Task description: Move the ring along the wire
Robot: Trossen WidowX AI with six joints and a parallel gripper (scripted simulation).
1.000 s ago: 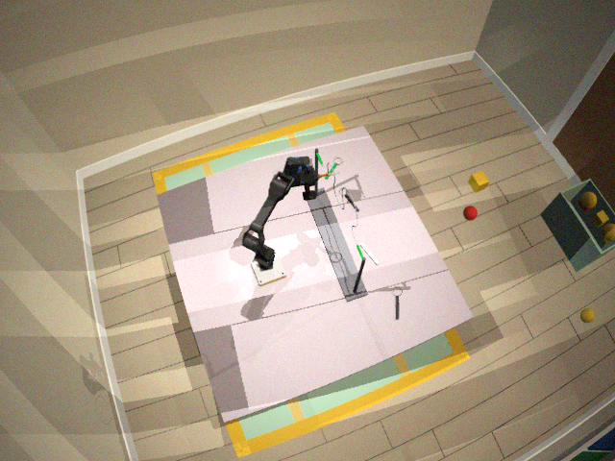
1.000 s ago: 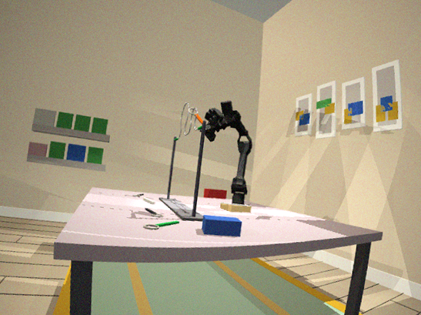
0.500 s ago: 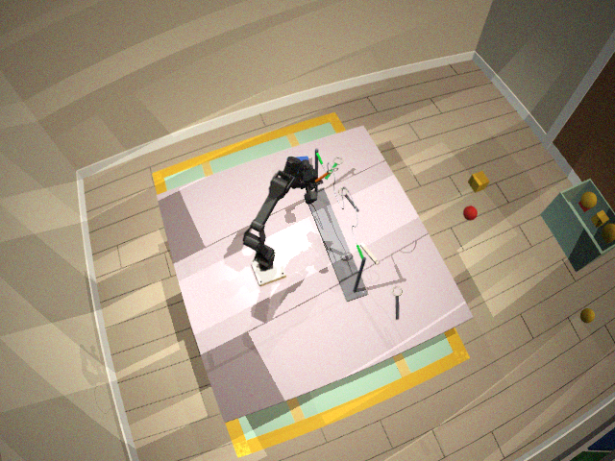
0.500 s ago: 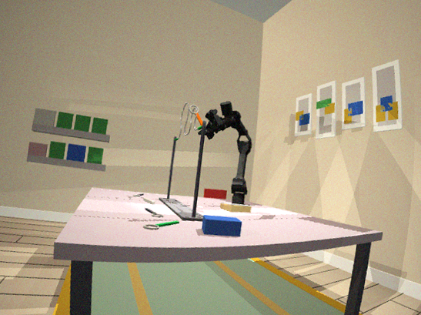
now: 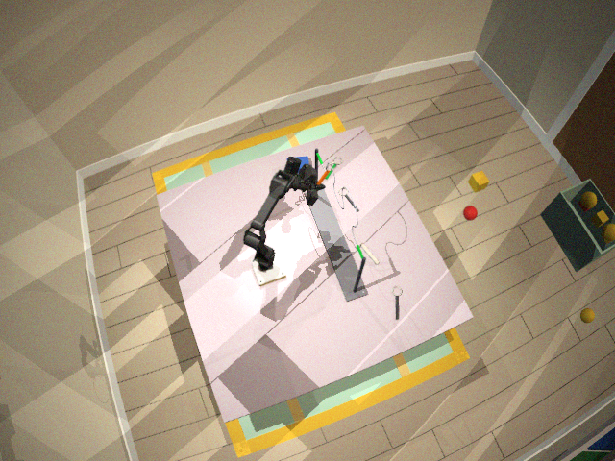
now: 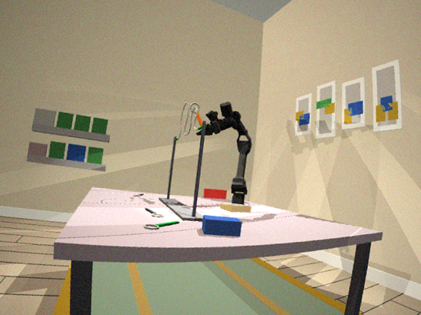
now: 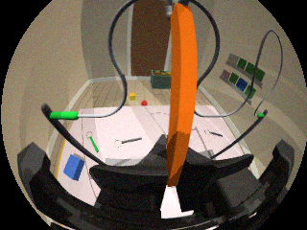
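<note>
The orange-handled ring lies 10 mm ahead of my gripper tip, 10 mm to the left of it and 90 mm above it. The rest, counted from my gripper tip: white stick: 190 mm ahead, 200 mm to the right, 380 mm below; then blue block: 30 mm behind, 400 mm to the left, 360 mm below; then green-handled ring: 170 mm ahead, 360 mm to the left, 380 mm below.
</note>
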